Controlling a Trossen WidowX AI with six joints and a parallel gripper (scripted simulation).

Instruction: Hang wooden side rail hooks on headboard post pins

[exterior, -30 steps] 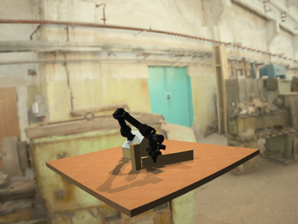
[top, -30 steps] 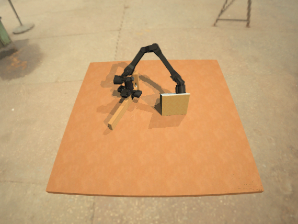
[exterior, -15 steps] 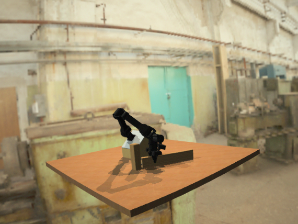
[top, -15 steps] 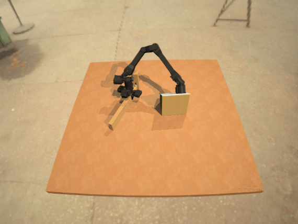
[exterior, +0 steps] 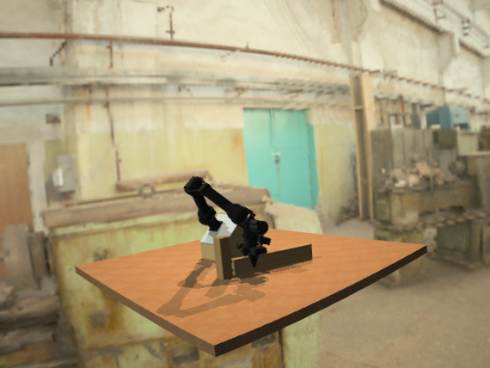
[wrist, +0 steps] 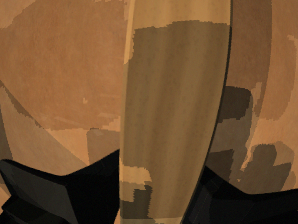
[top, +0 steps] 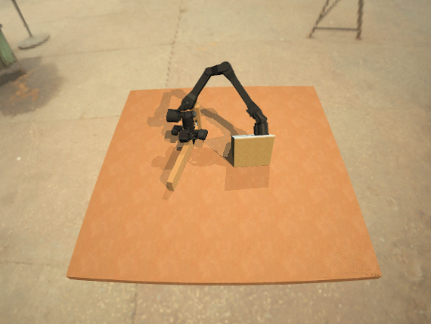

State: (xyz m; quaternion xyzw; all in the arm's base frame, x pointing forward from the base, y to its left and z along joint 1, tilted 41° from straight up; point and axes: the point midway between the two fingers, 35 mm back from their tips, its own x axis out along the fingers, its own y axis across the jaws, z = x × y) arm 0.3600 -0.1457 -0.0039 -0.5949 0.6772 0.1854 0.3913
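My gripper tip is 3 cm past the headboard post, 13 cm to the left of it and 6 cm below it.
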